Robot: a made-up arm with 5 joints.
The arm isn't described. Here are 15 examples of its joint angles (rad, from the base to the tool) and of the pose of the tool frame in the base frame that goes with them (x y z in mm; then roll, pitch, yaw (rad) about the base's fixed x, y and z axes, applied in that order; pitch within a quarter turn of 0, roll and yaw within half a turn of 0).
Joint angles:
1: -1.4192 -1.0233 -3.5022 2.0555 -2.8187
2: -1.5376 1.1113 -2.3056 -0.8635 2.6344
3: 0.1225 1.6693 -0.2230 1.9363 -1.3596
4: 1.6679 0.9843 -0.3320 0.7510 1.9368
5: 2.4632 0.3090 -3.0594 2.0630 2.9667
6: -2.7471 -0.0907 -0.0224 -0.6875 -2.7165
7: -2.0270 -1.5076 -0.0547 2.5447 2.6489
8: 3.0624 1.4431 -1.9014 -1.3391 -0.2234
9: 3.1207 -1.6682 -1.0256 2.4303 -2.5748
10: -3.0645 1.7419 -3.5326 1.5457 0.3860
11: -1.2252 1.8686 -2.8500 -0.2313 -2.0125
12: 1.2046 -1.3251 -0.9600 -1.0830 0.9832
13: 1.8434 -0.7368 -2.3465 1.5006 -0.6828
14: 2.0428 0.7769 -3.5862 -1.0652 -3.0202
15: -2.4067 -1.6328 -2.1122 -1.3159 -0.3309
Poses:
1: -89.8 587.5 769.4 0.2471 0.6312 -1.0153
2: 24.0 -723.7 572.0 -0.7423 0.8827 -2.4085
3: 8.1 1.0 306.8 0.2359 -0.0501 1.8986
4: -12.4 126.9 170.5 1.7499 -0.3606 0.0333
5: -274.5 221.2 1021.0 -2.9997 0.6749 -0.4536
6: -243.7 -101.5 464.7 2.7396 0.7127 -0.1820
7: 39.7 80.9 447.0 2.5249 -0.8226 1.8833
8: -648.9 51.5 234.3 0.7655 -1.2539 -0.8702
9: 200.9 -4.2 674.2 2.9978 0.2215 -0.6037
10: -733.4 -56.7 335.1 -3.0477 -0.2266 2.8220
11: 252.7 -701.9 156.0 1.9633 0.4119 0.5098
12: -88.8 -231.4 896.4 0.1895 0.1248 -0.9419
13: 40.4 -144.7 1115.9 1.5519 -0.8879 -2.8544
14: -99.4 194.7 956.5 -0.1086 -0.7263 2.2055
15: 497.0 449.2 561.8 -2.4120 1.0949 -1.6183
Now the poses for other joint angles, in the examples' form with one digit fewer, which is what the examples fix.
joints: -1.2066 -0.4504 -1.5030 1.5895 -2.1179
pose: 96 -253 883 2.827 0.186 0.882
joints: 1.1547 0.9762 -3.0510 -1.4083 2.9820
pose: 192 434 832 0.056 -0.337 0.986
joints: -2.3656 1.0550 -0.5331 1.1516 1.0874
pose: -110 -108 157 1.455 0.481 2.293
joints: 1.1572 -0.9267 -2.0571 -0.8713 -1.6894
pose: -159 -362 1022 -0.710 -0.078 2.638
